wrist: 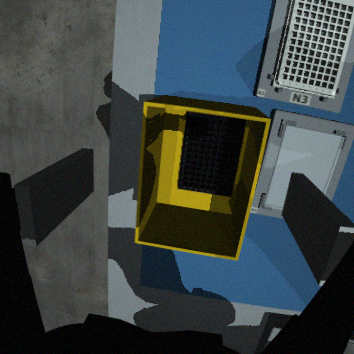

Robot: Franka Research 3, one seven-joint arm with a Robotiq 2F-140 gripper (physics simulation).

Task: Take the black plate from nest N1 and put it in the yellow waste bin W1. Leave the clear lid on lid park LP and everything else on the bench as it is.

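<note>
The black plate [212, 154] lies inside the yellow waste bin [187, 249], toward the bin's far wall, with yellow floor showing at its left and near sides. My gripper [187, 181] is wide open and empty above the bin, one finger out to the left of the bin and the other out to the right. A clear, pale lid [305, 157] sits on a grey holder [266, 177] right of the bin; my right finger hides part of it. The holder's name does not show, nor does nest N1.
A white gridded plate [316, 47] sits in the grey nest N3 [327, 102] at the upper right. A dark-framed object [264, 330] shows in part at the lower right. The blue mat [210, 55] lies on a pale bench edge [135, 45], with grey floor [50, 90] to the left.
</note>
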